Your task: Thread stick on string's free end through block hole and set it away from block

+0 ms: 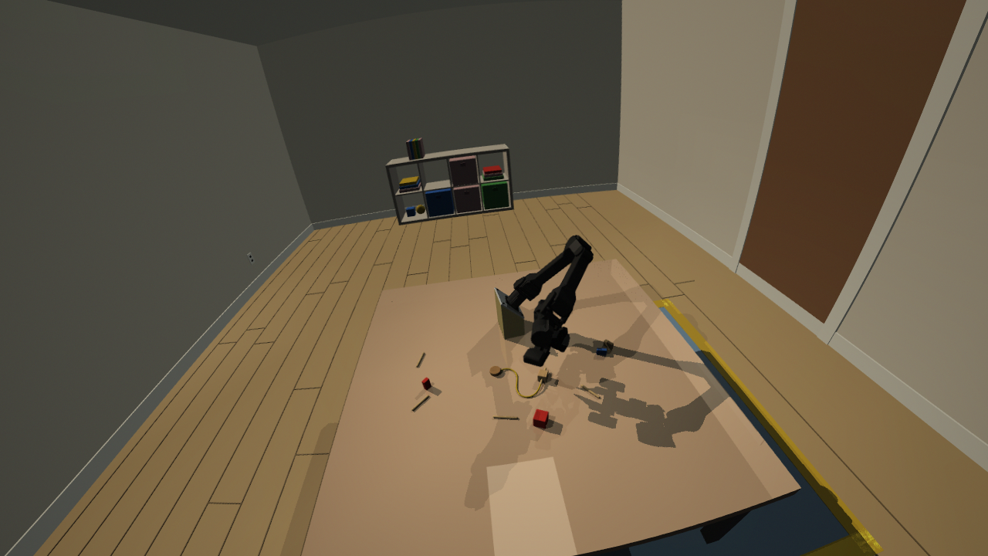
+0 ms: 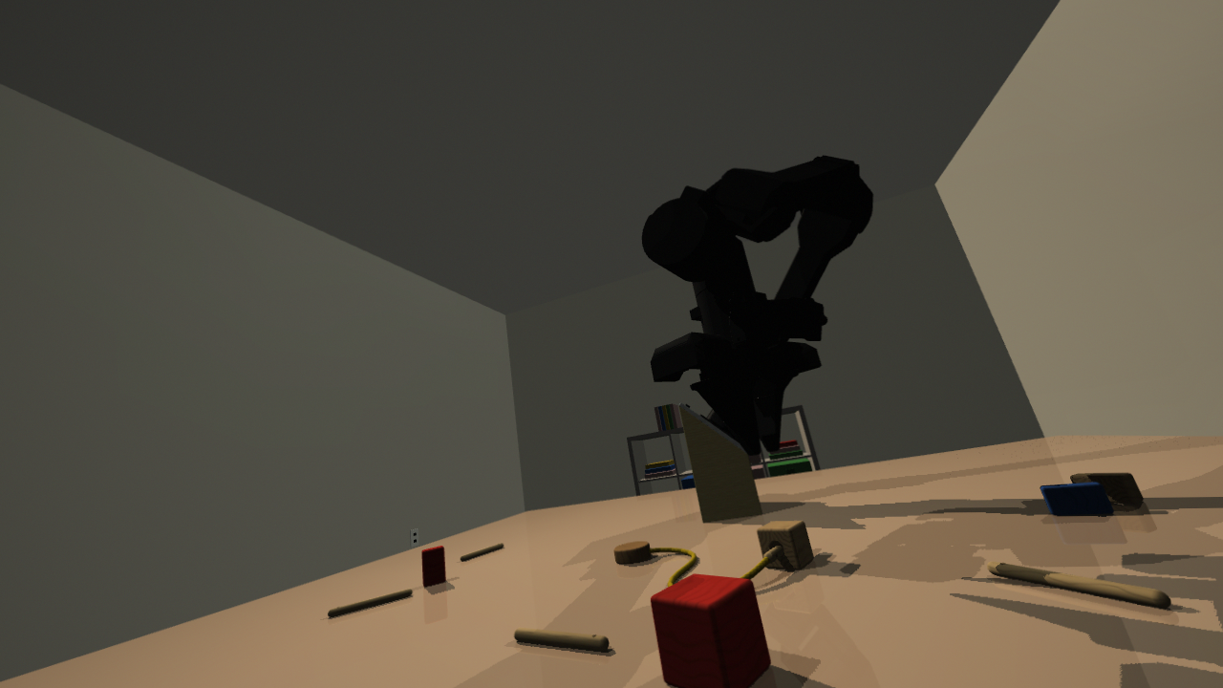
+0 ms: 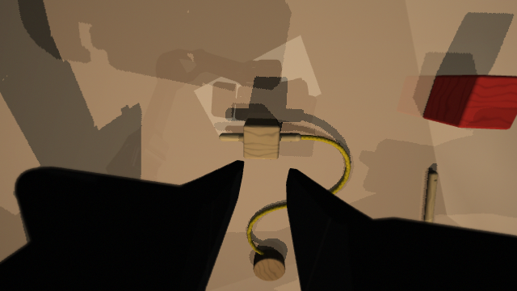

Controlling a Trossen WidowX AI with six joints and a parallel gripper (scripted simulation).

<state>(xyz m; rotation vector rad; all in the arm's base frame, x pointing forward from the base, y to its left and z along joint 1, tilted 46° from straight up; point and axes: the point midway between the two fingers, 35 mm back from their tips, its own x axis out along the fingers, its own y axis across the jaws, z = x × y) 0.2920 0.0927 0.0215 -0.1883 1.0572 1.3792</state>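
The wooden block lies 8 cm below my gripper tip. Also, from my gripper tip: thin wooden stick 8 cm below, 1 cm to the right, 1 cm ahead; then big red cube 17 cm ahead, 7 cm below, 3 cm to the right; then round wooden button 17 cm to the right, 8 cm below, 6 cm behind.
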